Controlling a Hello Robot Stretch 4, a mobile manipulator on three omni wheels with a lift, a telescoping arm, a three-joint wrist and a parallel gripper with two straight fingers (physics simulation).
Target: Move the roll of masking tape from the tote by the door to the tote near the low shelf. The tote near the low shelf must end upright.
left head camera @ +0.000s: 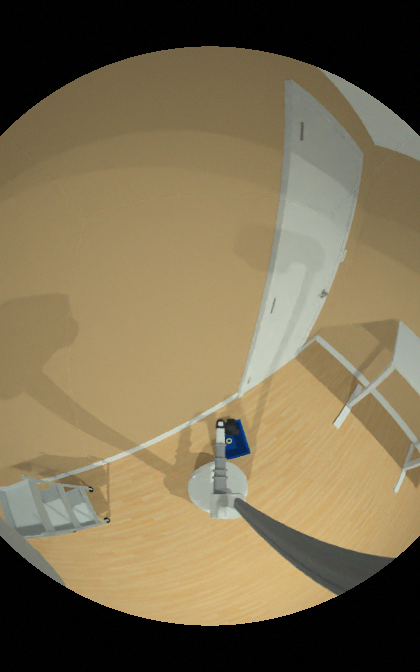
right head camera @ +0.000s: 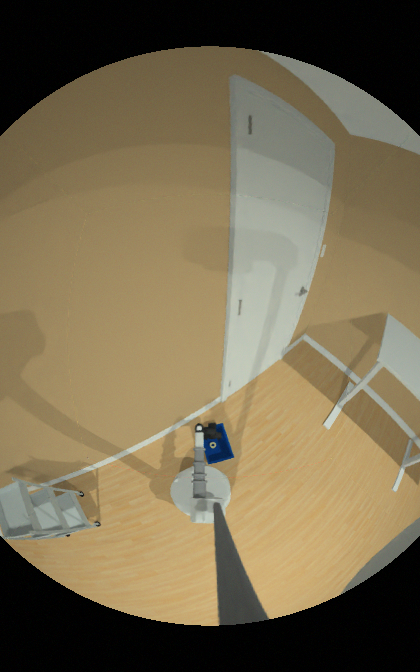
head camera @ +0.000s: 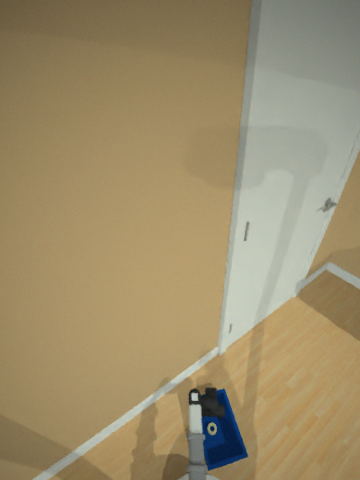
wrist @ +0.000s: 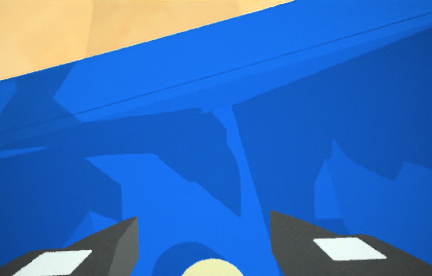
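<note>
The blue tote by the door stands upright on the floor close to the wall. The pale yellow roll of masking tape lies inside it; in the wrist view its upper edge shows at the bottom, between the fingers' lines. My gripper is open, pointing down over the tote, one finger on each side of the view. Contact between fingers and tape is not visible. The tote near the low shelf does not show.
The white door is in the wall beyond the tote. A grey tiered cart stands at the left by the wall. A white table stands at the right. My round base is near the tote.
</note>
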